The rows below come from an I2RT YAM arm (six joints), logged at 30 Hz.
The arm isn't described. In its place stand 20 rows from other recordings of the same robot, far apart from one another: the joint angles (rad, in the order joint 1, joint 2, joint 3, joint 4, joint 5, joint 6), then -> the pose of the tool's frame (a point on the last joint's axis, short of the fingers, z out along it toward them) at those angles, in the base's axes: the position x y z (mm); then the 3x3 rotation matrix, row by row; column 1 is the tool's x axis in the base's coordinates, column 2 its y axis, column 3 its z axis.
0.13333, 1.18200, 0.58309, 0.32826, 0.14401, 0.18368 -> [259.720, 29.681, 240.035], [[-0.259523, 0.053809, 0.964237], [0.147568, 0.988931, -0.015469], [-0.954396, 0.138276, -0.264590]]
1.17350, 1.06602, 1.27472, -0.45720, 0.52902, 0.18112 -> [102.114, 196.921, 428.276], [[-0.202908, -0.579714, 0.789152], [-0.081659, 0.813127, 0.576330], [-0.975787, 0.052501, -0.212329]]
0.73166, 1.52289, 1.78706, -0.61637, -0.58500, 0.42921 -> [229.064, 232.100, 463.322], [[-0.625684, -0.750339, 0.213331], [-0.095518, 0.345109, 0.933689], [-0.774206, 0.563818, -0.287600]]
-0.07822, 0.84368, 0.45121, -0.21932, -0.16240, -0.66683 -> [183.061, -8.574, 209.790], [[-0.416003, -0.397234, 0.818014], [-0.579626, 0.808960, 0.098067], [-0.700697, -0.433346, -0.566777]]
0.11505, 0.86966, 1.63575, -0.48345, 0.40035, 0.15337 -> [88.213, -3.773, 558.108], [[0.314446, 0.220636, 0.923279], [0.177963, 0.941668, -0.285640], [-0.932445, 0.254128, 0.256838]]
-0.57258, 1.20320, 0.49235, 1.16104, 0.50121, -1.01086 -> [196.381, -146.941, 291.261], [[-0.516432, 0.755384, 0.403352], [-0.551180, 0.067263, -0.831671], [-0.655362, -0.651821, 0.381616]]
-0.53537, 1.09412, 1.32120, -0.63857, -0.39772, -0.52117 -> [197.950, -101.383, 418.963], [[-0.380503, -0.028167, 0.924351], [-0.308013, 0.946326, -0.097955], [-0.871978, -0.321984, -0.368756]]
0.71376, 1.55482, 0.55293, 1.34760, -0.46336, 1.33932 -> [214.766, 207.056, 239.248], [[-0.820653, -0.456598, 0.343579], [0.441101, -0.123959, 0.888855], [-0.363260, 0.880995, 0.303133]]
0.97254, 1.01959, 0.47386, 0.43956, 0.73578, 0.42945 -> [144.841, 170.084, 251.883], [[-0.152811, -0.190340, 0.969752], [0.323841, 0.917452, 0.231105], [-0.933689, 0.349361, -0.078557]]
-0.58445, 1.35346, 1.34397, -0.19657, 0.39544, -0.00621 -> [253.666, -184.255, 407.101], [[-0.175755, 0.822564, 0.540832], [0.109399, 0.562300, -0.819665], [-0.978336, -0.084894, -0.188815]]
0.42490, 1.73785, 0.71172, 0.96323, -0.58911, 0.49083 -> [306.671, 160.468, 188.854], [[-0.450199, -0.720854, 0.526963], [0.226455, 0.478685, 0.848280], [-0.863735, 0.501228, -0.052263]]
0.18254, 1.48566, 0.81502, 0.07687, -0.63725, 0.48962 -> [302.802, 77.435, 213.876], [[-0.782238, -0.297986, 0.547091], [0.239978, 0.666283, 0.706030], [-0.574904, 0.683573, -0.449681]]
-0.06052, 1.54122, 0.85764, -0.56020, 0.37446, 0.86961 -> [273.163, -29.597, 167.715], [[-0.477198, 0.834234, 0.276290], [0.741350, 0.550973, -0.383182], [-0.471892, 0.021974, -0.881383]]
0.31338, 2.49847, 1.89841, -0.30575, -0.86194, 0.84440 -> [493.289, 188.263, 106.521], [[-0.980339, 0.130393, 0.148100], [0.193872, 0.496749, 0.845964], [0.036739, 0.858043, -0.512262]]
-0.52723, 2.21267, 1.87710, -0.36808, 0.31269, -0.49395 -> [436.444, -266.771, 231.137], [[-0.815388, 0.334898, 0.472215], [-0.047283, 0.774437, -0.630881], [-0.576981, -0.536741, -0.615631]]
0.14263, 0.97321, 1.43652, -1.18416, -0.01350, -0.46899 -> [144.598, 21.251, 422.581], [[-0.513999, -0.431033, 0.741630], [-0.530394, 0.839195, 0.120140], [-0.674157, -0.331604, -0.659963]]
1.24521, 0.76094, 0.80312, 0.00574, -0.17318, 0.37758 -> [51.765, 172.512, 371.058], [[-0.350133, -0.924375, 0.151455], [0.098228, 0.124565, 0.987337], [-0.931536, 0.360576, 0.047185]]
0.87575, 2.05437, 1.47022, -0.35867, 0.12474, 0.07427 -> [288.028, 338.502, 173.701], [[-0.569884, -0.674818, 0.468884], [-0.568469, 0.735794, 0.368035], [-0.593359, -0.056809, -0.802931]]
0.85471, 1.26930, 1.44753, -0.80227, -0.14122, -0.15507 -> [167.380, 199.988, 404.244], [[-0.252032, -0.871231, 0.421232], [-0.522578, 0.488890, 0.698498], [-0.814489, -0.044083, -0.578502]]
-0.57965, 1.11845, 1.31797, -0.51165, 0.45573, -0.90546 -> [186.948, -141.116, 425.777], [[-0.821223, 0.317824, 0.473899], [-0.306708, 0.454474, -0.836292], [-0.481169, -0.832131, -0.275745]]
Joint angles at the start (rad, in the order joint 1, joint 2, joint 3, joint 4, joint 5, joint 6):
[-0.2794 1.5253 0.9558 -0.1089 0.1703 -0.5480]
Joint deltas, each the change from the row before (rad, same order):
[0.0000 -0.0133 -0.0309 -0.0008 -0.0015 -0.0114]
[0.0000 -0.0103 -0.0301 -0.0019 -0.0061 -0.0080]
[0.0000 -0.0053 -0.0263 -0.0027 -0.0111 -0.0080]
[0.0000 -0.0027 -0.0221 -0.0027 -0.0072 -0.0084]
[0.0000 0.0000 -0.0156 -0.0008 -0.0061 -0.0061]
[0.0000 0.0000 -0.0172 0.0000 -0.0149 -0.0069]
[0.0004 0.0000 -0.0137 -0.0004 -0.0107 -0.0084]
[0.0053 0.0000 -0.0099 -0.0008 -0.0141 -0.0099]
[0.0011 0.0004 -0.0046 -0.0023 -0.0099 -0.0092]
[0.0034 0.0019 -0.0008 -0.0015 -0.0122 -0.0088]
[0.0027 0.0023 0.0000 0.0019 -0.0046 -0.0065]
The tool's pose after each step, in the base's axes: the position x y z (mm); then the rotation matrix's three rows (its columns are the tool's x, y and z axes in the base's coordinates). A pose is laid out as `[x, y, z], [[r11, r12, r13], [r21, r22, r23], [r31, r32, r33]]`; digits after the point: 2 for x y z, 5 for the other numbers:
[311.10, -95.48, 221.27], [[-0.73284, 0.00802, 0.68035], [-0.33398, 0.86693, -0.36997], [-0.59279, -0.49836, -0.63265]]
[305.42, -93.62, 214.59], [[-0.74283, -0.01172, 0.66937], [-0.33862, 0.86910, -0.36056], [-0.57753, -0.49450, -0.64956]]
[300.69, -91.86, 207.60], [[-0.75165, -0.03507, 0.65863], [-0.34398, 0.87287, -0.34608], [-0.56276, -0.48668, -0.66816]]
[296.70, -90.45, 201.25], [[-0.76048, -0.05564, 0.64697], [-0.34928, 0.87496, -0.33532], [-0.54742, -0.48098, -0.68483]]
[294.05, -89.47, 196.34], [[-0.76647, -0.07110, 0.63833], [-0.35329, 0.87667, -0.32656], [-0.53639, -0.47582, -0.69706]]
[291.22, -88.11, 191.03], [[-0.76941, -0.09203, 0.63209], [-0.35948, 0.88037, -0.30940], [-0.52800, -0.46528, -0.71045]]
[288.88, -86.92, 186.81], [[-0.77171, -0.11067, 0.62628], [-0.36698, 0.88174, -0.29640], [-0.51941, -0.45856, -0.72106]]
[287.62, -84.39, 183.73], [[-0.76877, -0.13488, 0.62514], [-0.38061, 0.88204, -0.27775], [-0.51393, -0.45146, -0.72943]]
[286.82, -83.46, 182.05], [[-0.76704, -0.15111, 0.62355], [-0.39012, 0.88141, -0.26630], [-0.50937, -0.44752, -0.73503]]
[287.10, -82.03, 181.14], [[-0.76187, -0.16879, 0.62536], [-0.40176, 0.88044, -0.25181], [-0.50808, -0.44309, -0.73859]]
[287.67, -81.18, 180.63], [[-0.75812, -0.17860, 0.62718], [-0.41015, 0.87830, -0.24568], [-0.50697, -0.44350, -0.73911]]

